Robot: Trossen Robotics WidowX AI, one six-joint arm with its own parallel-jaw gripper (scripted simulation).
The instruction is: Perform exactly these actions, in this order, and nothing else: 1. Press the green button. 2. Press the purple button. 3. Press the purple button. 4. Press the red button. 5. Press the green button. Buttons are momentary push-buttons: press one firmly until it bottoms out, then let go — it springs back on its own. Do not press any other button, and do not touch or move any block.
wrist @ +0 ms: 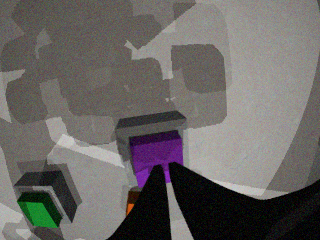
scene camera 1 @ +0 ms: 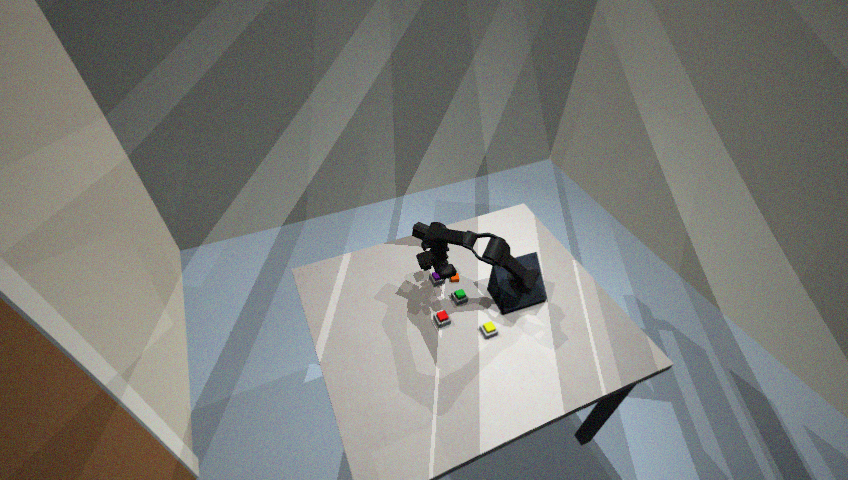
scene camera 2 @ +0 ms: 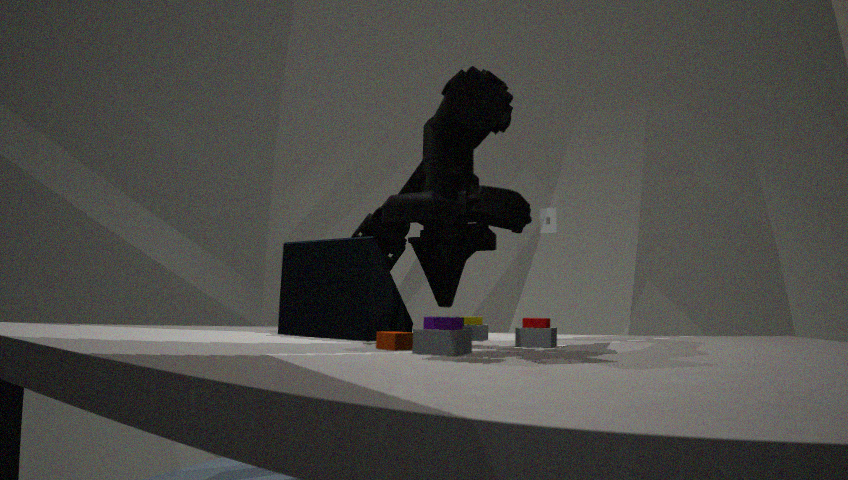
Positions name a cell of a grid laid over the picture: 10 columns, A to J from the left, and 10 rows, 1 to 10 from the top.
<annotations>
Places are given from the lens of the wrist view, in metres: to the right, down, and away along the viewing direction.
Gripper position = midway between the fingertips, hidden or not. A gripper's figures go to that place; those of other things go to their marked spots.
my gripper (wrist: F8): 0.00, 0.03, 0.09
green button (wrist: B9): -0.10, 0.07, 0.10
</annotations>
